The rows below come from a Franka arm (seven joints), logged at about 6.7 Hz.
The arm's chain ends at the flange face. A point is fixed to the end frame.
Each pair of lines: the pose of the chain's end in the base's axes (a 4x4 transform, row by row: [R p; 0 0 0 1], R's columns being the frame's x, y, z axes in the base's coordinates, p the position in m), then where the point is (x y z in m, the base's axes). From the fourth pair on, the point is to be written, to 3 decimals.
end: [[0.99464, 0.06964, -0.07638, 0.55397], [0.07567, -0.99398, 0.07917, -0.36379], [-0.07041, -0.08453, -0.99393, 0.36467], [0, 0, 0, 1]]
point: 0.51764 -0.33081 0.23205
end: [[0.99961, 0.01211, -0.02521, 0.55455], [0.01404, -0.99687, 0.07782, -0.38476], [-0.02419, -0.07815, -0.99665, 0.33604], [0, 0, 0, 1]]
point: 0.52651 -0.35040 0.20177
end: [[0.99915, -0.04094, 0.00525, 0.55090], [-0.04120, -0.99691, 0.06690, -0.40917], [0.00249, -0.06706, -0.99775, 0.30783], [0, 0, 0, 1]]
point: 0.52833 -0.37496 0.17249
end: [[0.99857, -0.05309, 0.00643, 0.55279], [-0.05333, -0.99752, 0.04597, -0.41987], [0.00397, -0.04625, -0.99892, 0.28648], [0, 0, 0, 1]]
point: 0.531 -0.388 0.150
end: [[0.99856, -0.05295, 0.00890, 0.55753], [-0.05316, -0.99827, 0.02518, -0.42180], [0.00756, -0.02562, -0.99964, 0.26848], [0, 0, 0, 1]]
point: 0.536 -0.393 0.132
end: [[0.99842, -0.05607, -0.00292, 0.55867], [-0.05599, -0.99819, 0.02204, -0.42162], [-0.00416, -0.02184, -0.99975, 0.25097], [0, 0, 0, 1]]
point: 0.535 -0.393 0.114
